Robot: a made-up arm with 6 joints. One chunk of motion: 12 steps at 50 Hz.
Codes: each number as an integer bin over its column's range. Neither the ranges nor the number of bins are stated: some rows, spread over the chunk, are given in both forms.
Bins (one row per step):
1: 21 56 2 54 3 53
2: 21 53 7 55 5 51
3: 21 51 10 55 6 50
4: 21 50 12 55 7 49
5: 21 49 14 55 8 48
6: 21 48 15 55 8 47
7: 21 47 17 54 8 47
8: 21 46 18 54 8 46
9: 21 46 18 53 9 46
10: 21 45 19 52 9 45
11: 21 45 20 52 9 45
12: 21 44 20 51 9 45
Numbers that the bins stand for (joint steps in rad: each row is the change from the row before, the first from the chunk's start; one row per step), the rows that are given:
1: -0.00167 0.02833 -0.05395 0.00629 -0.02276 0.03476
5: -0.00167 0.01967 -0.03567 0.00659 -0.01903 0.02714
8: -0.00167 0.01595 -0.02957 0.00629 -0.01903 0.02410
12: -0.00167 0.01348 -0.02652 0.00538 -0.01829 0.02257
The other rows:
2: -0.00167 0.02462 -0.04633 0.00659 -0.02127 0.03171
3: -0.00167 0.02214 -0.04176 0.00659 -0.02052 0.03019
4: -0.00167 0.02090 -0.03871 0.00659 -0.01978 0.02867
6: -0.00167 0.01843 -0.03414 0.00659 -0.01903 0.02562
7: -0.00167 0.01719 -0.03110 0.00629 -0.01903 0.02562
9: -0.00167 0.01595 -0.02957 0.00598 -0.01829 0.02410
10: -0.00167 0.01471 -0.02805 0.00568 -0.01829 0.02257
11: -0.00167 0.01471 -0.02652 0.00568 -0.01829 0.02257

